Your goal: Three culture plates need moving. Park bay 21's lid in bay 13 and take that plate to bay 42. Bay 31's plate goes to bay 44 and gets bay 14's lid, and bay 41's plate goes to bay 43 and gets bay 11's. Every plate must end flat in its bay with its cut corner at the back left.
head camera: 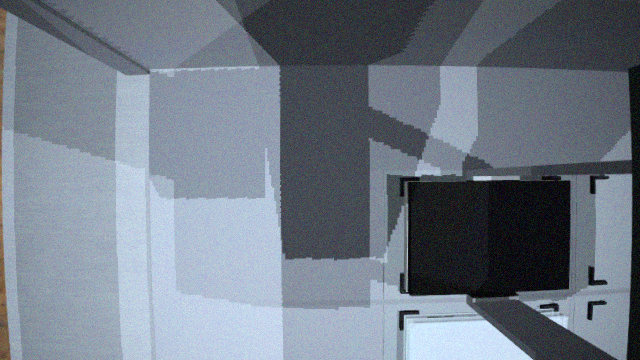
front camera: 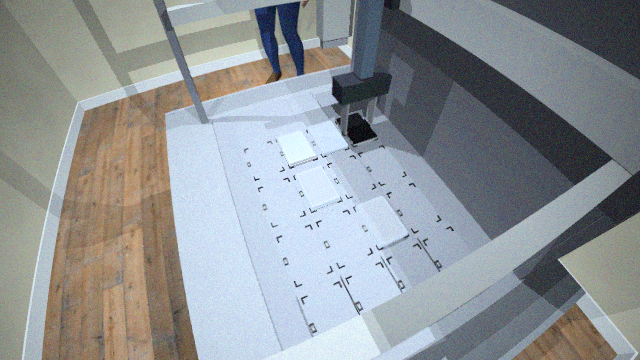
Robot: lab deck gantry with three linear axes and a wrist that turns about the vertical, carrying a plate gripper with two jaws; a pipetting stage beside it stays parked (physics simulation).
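Where they show: gripper, fingertip midpoint: [head camera: 489, 236] [front camera: 356, 127]; robot's base, origin of the base link: [front camera: 245, 150].
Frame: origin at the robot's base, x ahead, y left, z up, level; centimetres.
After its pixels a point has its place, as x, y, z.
Observation:
My gripper [front camera: 357, 124] @(6.3, 36.4, 1.2) [head camera: 494, 238] @(6.3, 36.4, 1.2) is low over bay 41, with its jaws against the front and back sides of the black culture plate [front camera: 364, 134] @(10.7, 37.0, 1.7) [head camera: 445, 240] @(2.7, 36.3, 1.7). The jaws look shut on it. The plate lies flat at bay 41, and its cut corner cannot be made out. Bay 31's pale plate [front camera: 331, 138] @(8.1, 26.5, 1.6) [head camera: 450, 340] @(3.2, 28.6, 1.7) lies beside it. Bay 21's bright white plate [front camera: 297, 148] @(7.8, 15.1, 1.6) looks lidded. In the front view, no lids can be made out in bays 11 and 14, though clear ones would be hard to see.
Pale plates or lids stand in bay 22 [front camera: 319, 187] @(23.8, 15.3, 1.4) and bay 33 [front camera: 384, 220] @(39.9, 26.2, 1.4). Black corner marks outline the bays. A slim frame post [front camera: 181, 65] @(-20.7, -10.6, 22.6) stands at the left, a pale beam [front camera: 480, 260] @(61.5, 13.6, 40.0) crosses the near right, and a person's legs [front camera: 290, 37] show behind the deck.

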